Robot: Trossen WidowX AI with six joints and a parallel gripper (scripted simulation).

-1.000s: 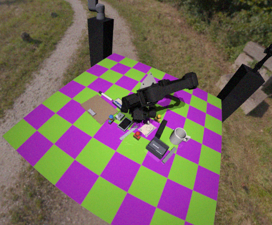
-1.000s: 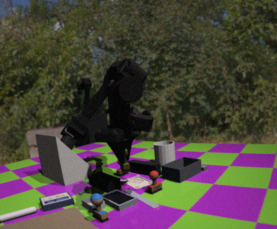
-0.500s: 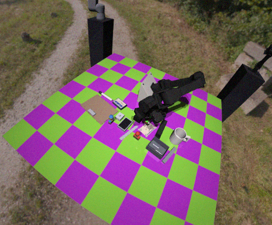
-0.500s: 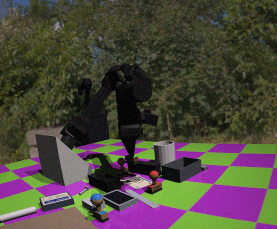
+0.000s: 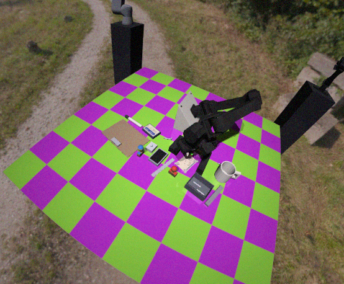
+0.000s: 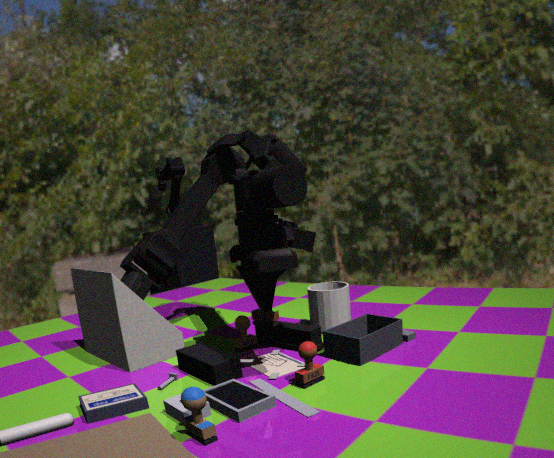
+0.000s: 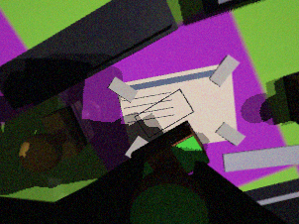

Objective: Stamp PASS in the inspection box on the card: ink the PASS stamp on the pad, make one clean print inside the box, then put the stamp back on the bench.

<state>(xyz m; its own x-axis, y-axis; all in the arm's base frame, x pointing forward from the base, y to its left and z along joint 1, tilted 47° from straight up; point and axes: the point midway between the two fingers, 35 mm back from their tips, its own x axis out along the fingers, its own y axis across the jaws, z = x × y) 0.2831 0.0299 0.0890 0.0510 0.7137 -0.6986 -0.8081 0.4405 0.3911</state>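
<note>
Now: the card 1 cm ahead of my gripper tip and 9 cm below it. The rest, counted from my gripper tip: green-knobbed stamp: right at my gripper tip; yellow-knobbed stamp: 9 cm behind, 3 cm to the left, 7 cm below; black bar: 2 cm behind, 8 cm to the left, 8 cm below.
</note>
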